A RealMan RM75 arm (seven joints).
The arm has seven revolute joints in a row. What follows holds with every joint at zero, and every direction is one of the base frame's.
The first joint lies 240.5 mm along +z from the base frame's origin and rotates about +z.
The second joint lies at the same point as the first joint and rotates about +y.
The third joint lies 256 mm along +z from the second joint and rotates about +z.
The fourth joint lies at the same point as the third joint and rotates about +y.
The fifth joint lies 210 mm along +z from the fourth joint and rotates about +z.
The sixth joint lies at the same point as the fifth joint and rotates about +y.
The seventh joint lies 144 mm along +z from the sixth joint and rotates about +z.
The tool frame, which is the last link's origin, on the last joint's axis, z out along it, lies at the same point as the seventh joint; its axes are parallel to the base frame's.
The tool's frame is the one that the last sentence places.
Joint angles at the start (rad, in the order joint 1, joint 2, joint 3, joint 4, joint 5, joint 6, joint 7):
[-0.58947 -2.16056 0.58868 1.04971 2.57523 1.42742 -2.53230]
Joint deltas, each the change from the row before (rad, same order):
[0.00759 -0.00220 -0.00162 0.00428 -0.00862 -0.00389 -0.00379]
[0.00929 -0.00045 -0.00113 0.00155 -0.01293 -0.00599 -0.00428]
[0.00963 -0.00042 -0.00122 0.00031 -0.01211 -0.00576 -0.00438]
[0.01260 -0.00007 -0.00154 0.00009 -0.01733 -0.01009 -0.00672]
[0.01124 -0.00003 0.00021 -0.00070 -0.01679 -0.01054 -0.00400]
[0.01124 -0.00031 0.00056 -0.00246 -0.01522 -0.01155 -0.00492]
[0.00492 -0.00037 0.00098 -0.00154 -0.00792 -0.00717 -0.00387]
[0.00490 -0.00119 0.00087 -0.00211 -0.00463 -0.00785 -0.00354]
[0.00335 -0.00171 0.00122 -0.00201 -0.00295 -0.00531 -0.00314]
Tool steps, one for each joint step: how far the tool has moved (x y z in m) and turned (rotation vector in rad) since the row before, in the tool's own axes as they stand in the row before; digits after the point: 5 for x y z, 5 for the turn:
[-0.00100 -0.00125 -0.00076 -0.00185 0.00960 -0.01140]
[-0.00103 -0.00193 -0.00096 -0.00301 0.01191 -0.01461]
[-0.00143 -0.00218 -0.00084 -0.00272 0.01040 -0.01565]
[-0.00134 -0.00306 -0.00127 -0.00293 0.01658 -0.02174]
[-0.00102 -0.00256 -0.00094 -0.00294 0.01533 -0.01691]
[-0.00141 -0.00281 -0.00060 -0.00180 0.01375 -0.01853]
[-0.00043 -0.00113 -0.00006 -0.00096 0.00757 -0.00991]
[-0.00093 -0.00142 0.00025 0.00129 0.00566 -0.00970]
[-0.00105 -0.00073 0.00059 0.00015 0.00248 -0.00753]

